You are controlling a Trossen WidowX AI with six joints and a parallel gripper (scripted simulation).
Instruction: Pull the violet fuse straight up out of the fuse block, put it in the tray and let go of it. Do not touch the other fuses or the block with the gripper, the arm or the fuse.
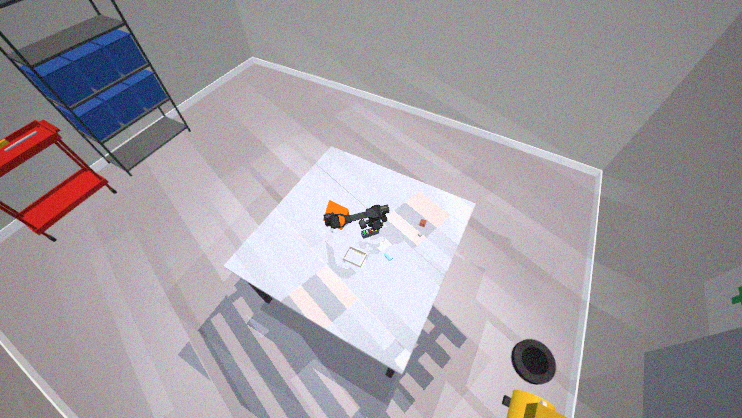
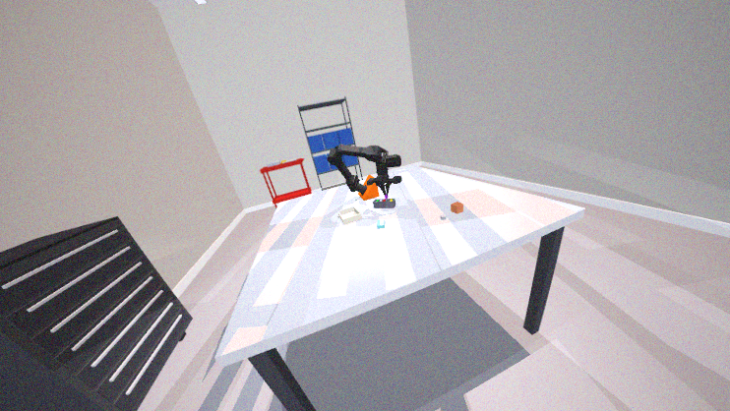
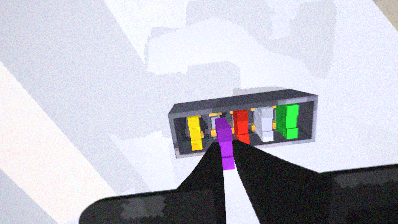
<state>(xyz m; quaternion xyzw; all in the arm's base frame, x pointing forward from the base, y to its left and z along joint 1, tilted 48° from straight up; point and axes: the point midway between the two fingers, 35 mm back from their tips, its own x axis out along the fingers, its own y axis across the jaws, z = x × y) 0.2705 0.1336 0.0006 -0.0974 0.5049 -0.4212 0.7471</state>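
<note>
Now: gripper tip 1 cm past the red fuse, 2 cm to the left of it and 4 cm above it. Round my gripper tip: violet fuse (1 cm below); white fuse (2 cm behind, 3 cm to the right, 4 cm below); yellow fuse (1 cm ahead, 2 cm to the left, 4 cm below).
</note>
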